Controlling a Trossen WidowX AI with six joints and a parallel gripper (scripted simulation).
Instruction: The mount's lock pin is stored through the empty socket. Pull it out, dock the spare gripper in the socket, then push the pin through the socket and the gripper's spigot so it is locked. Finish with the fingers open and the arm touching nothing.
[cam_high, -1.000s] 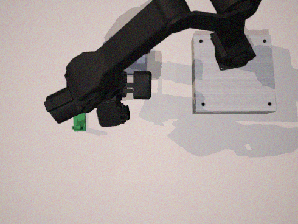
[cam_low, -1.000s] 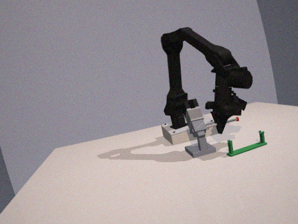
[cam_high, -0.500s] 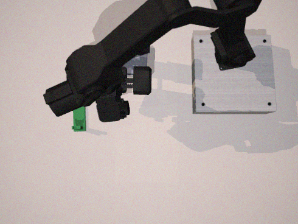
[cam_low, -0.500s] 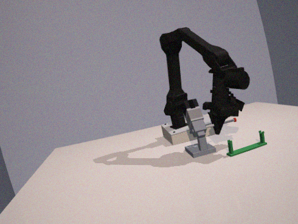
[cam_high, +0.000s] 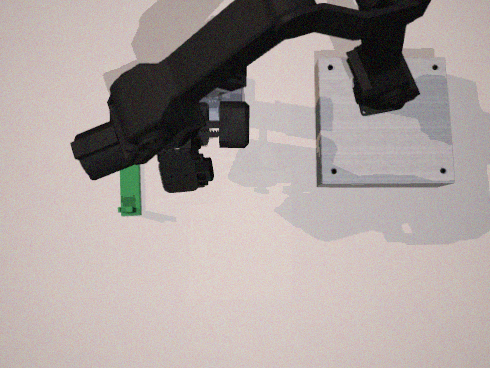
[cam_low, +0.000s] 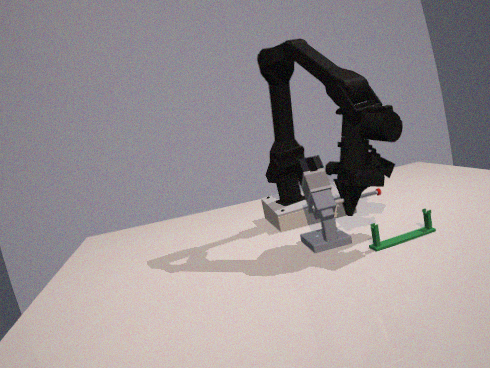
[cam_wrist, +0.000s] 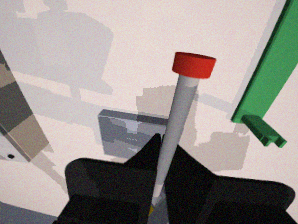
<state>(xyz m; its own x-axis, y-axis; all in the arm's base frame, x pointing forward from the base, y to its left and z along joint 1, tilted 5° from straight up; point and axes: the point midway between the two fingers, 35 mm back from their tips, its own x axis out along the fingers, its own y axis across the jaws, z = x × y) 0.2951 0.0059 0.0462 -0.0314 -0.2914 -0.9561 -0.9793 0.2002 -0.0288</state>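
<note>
Right now the grey mount is 5 cm to the right of my gripper tip and 2 cm behind it. The rest, counted from my gripper tip: spare gripper (7 cm above, 5 cm to the right, 4 cm behind); then green cradle (11 cm ahead, 5 cm to the left, 3 cm below).
</note>
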